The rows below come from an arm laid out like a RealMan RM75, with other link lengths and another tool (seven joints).
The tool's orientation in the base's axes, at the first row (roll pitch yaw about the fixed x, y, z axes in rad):
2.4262, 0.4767, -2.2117
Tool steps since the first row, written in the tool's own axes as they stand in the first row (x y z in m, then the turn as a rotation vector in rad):
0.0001, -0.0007, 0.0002, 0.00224, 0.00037, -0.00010
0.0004, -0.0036, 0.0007, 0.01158, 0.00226, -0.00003
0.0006, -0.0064, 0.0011, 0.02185, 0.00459, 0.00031
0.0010, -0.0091, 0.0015, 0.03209, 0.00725, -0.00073
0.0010, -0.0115, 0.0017, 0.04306, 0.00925, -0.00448
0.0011, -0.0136, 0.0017, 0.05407, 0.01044, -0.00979
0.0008, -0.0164, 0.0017, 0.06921, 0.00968, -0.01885
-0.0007, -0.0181, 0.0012, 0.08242, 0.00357, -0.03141
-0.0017, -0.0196, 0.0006, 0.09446, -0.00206, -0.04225
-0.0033, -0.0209, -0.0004, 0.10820, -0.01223, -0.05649
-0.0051, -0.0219, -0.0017, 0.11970, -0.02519, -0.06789
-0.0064, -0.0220, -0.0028, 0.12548, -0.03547, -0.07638
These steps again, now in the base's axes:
0.0004, -0.0001, -0.0006, -0.00145, -0.00158, -0.00075
0.0024, -0.0006, -0.0028, -0.00792, -0.00779, -0.00398
0.0044, -0.0010, -0.0047, -0.01531, -0.01439, -0.00756
0.0061, -0.0016, -0.0068, -0.02251, -0.02182, -0.01001
0.0080, -0.0020, -0.0083, -0.02871, -0.03172, -0.01136
0.0095, -0.0025, -0.0096, -0.03380, -0.04287, -0.01216
0.0119, -0.0029, -0.0111, -0.03836, -0.05988, -0.01347
0.0142, -0.0025, -0.0110, -0.03658, -0.07899, -0.01467
0.0161, -0.0025, -0.0110, -0.03510, -0.09601, -0.01621
0.0183, -0.0023, -0.0104, -0.02988, -0.11747, -0.01889
0.0204, -0.0021, -0.0093, -0.02218, -0.13601, -0.02407
0.0216, -0.0019, -0.0080, -0.01448, -0.14798, -0.02702

